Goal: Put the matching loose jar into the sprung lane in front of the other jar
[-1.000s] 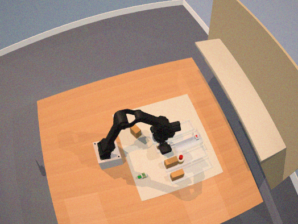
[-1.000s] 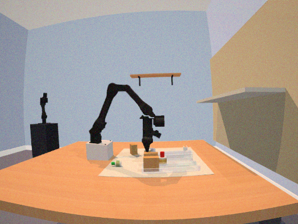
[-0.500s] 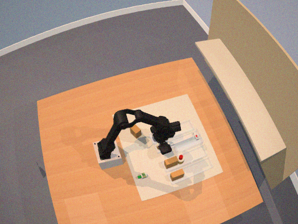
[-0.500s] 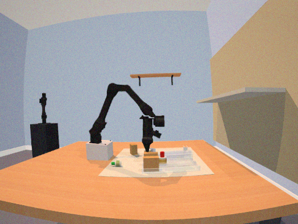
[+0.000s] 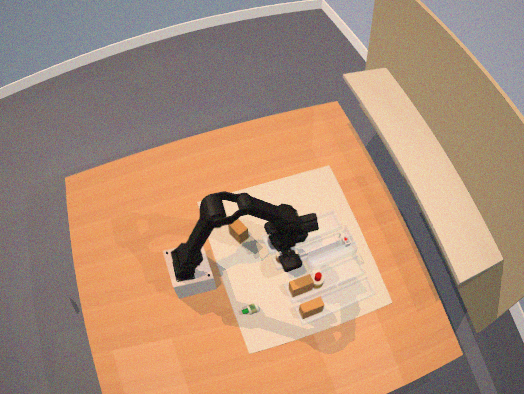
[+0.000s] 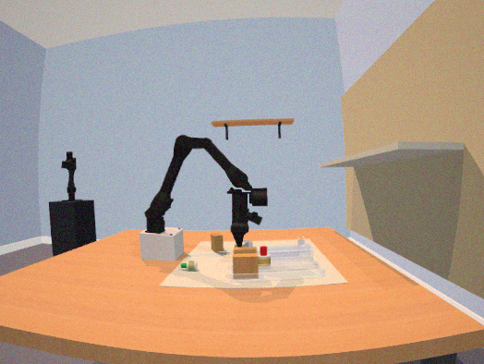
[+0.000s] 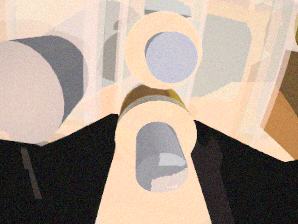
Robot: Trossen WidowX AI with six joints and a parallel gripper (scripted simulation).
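Right now the grey can is 8 cm to the left of my gripper tip and 2 cm below it. From my gripper tip the other things lie so: clear pusher lane (15 cm ahead, 1 cm to the right, 3 cm below).
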